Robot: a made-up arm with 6 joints.
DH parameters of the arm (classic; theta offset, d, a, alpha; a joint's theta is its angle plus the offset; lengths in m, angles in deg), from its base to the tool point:
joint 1: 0 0.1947 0 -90
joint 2: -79.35 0 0.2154 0
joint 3: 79.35 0 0.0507 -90
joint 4: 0 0.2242 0 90
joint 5: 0 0 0.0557 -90
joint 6: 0 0.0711 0 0
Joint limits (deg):
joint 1: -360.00..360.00
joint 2: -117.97..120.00
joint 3: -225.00..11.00
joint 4: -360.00..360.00
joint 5: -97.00..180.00
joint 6: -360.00..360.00
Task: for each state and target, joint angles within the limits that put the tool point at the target. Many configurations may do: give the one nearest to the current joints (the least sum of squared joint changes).
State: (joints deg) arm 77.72 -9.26 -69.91 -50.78 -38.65 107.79
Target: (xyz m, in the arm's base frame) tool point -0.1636 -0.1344 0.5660
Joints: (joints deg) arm 59.56 -65.48 -95.02 -53.89 -51.13 107.79
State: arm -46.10 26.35 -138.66 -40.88 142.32 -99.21
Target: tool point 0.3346 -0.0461 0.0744
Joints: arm -1.55 67.62 -113.02 -24.85 140.94 -99.21
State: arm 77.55 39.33 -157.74 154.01 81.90 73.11
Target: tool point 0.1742 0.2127 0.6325
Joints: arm 46.25 31.99 -165.71 161.27 85.16 73.11
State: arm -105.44 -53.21 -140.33 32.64 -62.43 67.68
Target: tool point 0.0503 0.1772 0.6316
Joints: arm -118.26 -36.42 -132.37 26.02 -53.63 67.68
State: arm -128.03 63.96 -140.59 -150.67 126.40 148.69
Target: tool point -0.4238 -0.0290 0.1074
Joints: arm -167.83 81.08 -119.98 -133.64 149.18 148.69
